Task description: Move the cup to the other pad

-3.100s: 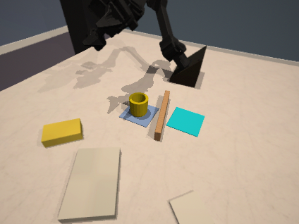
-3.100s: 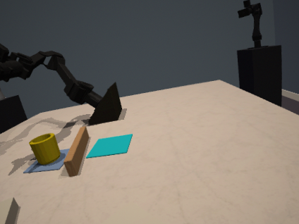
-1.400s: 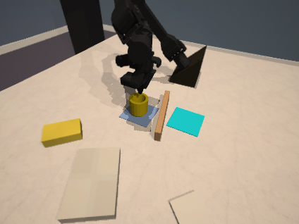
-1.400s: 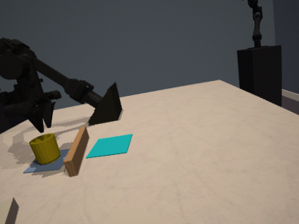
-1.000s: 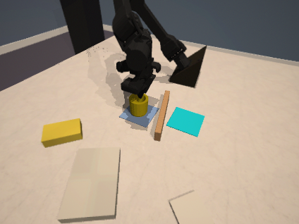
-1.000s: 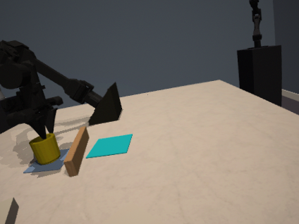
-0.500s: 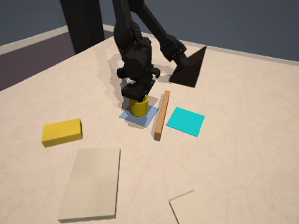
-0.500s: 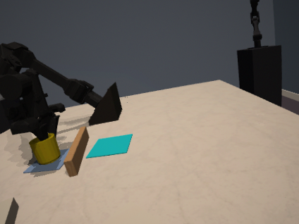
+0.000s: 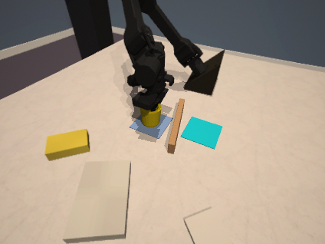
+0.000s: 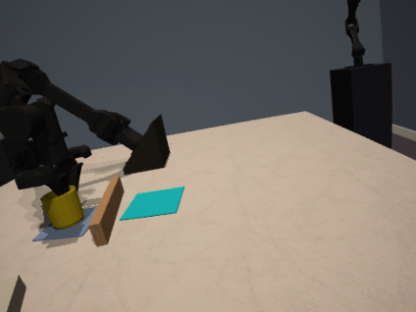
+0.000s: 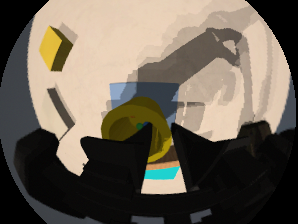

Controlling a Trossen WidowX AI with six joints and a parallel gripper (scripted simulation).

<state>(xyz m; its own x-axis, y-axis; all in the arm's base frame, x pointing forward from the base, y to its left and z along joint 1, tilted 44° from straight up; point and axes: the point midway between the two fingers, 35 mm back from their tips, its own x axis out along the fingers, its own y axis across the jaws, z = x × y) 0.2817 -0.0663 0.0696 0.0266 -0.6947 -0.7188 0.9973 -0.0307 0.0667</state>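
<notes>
Right now my gripper tip is 18 cm to the right of the cyan pad and 5 cm above it. From my gripper tip the other things lie so: wooden bar: 1 cm ahead, 9 cm to the left, 3 cm below; yellow cup: 2 cm ahead; beige slab: 32 cm ahead, 1 cm to the left, 3 cm below.
</notes>
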